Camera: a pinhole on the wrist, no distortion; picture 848 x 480 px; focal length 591.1 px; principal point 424.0 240.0 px. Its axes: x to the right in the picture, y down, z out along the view. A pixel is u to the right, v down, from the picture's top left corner.
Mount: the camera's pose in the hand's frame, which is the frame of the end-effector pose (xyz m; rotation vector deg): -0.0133 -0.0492 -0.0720 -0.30 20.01 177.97
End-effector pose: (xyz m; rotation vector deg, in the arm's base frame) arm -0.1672 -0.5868 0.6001 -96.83 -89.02 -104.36
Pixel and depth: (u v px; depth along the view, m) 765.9 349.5 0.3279
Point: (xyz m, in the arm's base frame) 0.0298 -0.4690 0.3595
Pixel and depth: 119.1 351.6 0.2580
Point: -0.1214 -0.3655 0.6345
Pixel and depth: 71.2 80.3 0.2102
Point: -0.0935 -0.4613 0.6937
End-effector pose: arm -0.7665 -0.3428 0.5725 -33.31 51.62 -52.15
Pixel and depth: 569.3 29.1 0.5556
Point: -0.3356 -0.0534 0.6478
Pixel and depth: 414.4 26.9 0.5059
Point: -0.3411 -0.1950 0.5877
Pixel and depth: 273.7 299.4 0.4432
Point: -0.4177 -0.4024 0.7199
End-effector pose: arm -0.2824 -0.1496 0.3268 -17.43 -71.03 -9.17
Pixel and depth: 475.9 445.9 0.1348
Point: -0.3722 -0.1904 0.3316
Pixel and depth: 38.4 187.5 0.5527
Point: -0.5520 0.1192 0.7725
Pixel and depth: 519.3 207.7 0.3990
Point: -0.5718 0.0031 0.3354
